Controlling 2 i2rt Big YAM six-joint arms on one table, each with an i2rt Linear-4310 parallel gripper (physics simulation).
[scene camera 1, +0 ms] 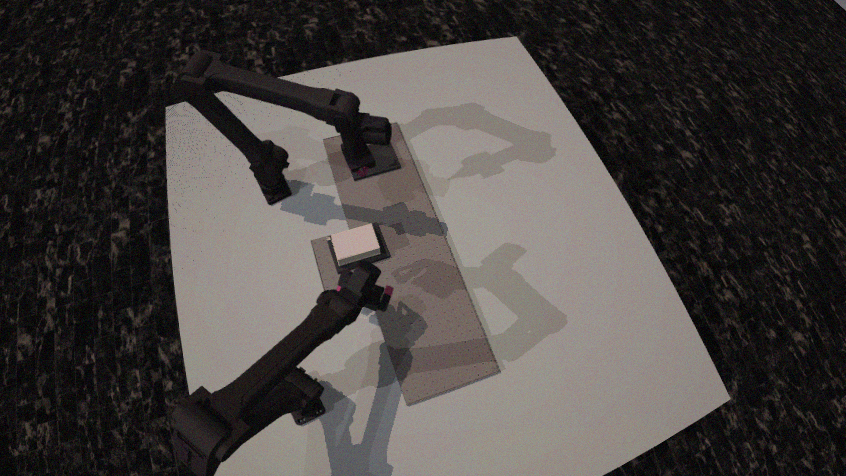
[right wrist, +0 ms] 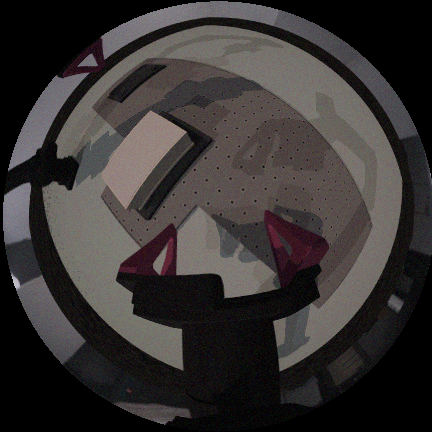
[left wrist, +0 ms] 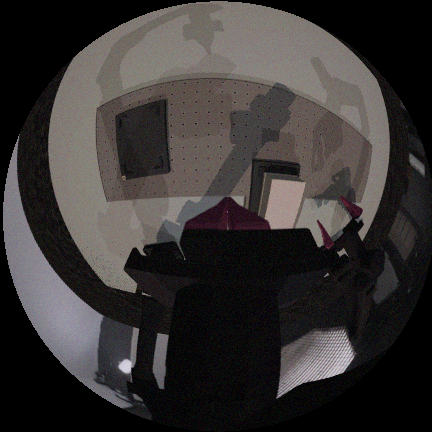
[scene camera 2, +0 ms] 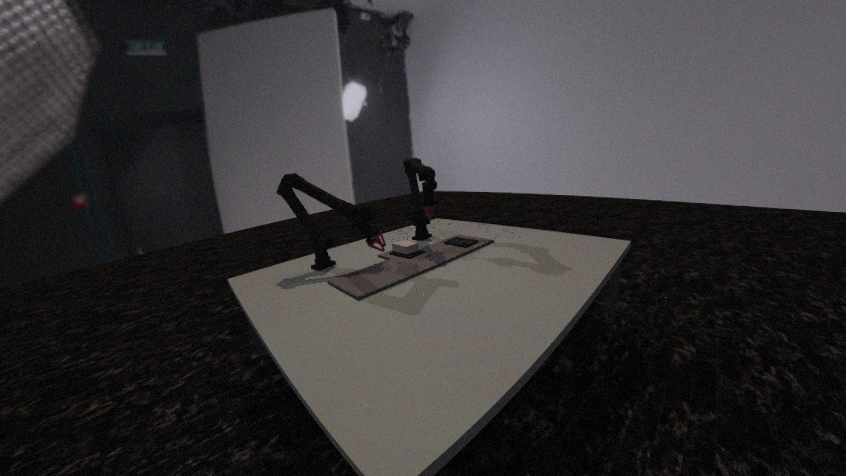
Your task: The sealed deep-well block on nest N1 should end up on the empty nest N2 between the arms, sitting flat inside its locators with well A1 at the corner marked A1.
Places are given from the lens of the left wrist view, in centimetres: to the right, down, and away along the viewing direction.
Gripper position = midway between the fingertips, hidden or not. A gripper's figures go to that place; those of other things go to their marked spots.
left gripper (left wrist: 227, 201): 1, -2, 15
right gripper (left wrist: 328, 207): 28, -2, 28
pale block (left wrist: 280, 197): 12, -4, 27
dark nest (left wrist: 258, 167): 8, -10, 28
